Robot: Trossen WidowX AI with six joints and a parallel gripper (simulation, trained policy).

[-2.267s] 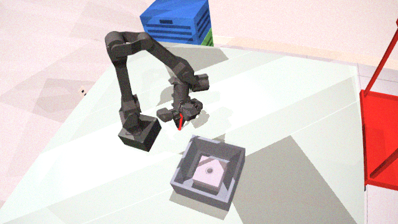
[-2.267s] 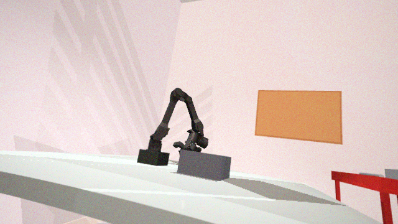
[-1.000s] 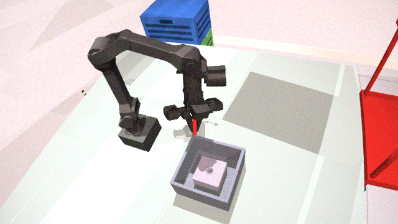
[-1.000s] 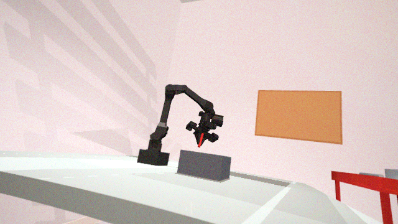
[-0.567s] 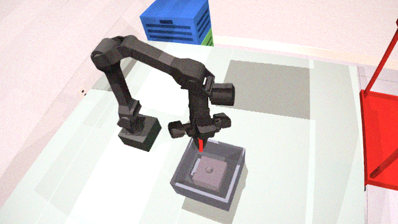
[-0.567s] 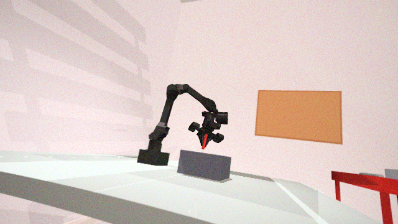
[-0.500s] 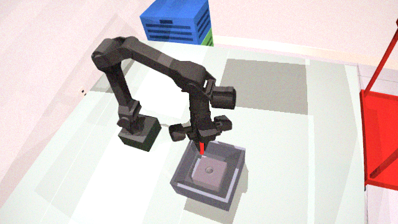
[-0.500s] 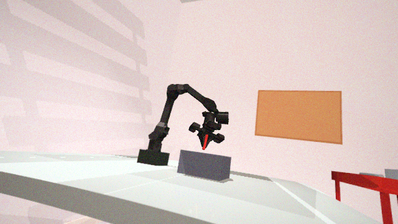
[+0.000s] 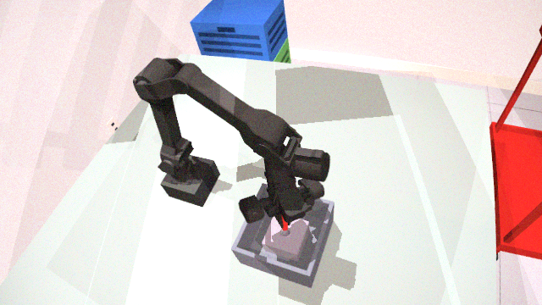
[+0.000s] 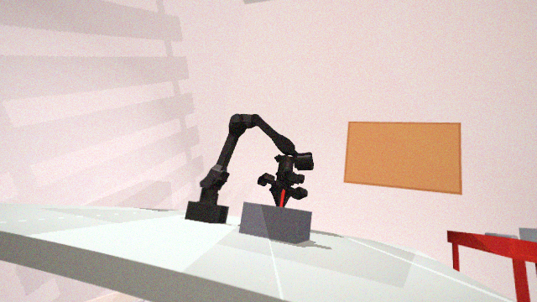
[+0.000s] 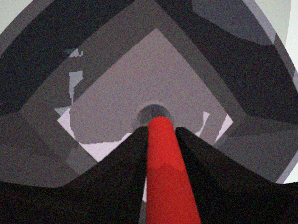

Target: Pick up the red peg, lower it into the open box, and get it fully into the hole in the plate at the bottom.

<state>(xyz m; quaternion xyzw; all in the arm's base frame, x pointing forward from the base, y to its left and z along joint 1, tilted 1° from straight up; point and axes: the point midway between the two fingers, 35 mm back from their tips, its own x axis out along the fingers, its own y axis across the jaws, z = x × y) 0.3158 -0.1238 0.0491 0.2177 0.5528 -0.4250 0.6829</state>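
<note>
My gripper tip is now 10 mm to the right of the red peg and 20 mm below it. The rest, counted from my gripper tip: grey box 60 mm below; then pale plate 40 mm below.
</note>
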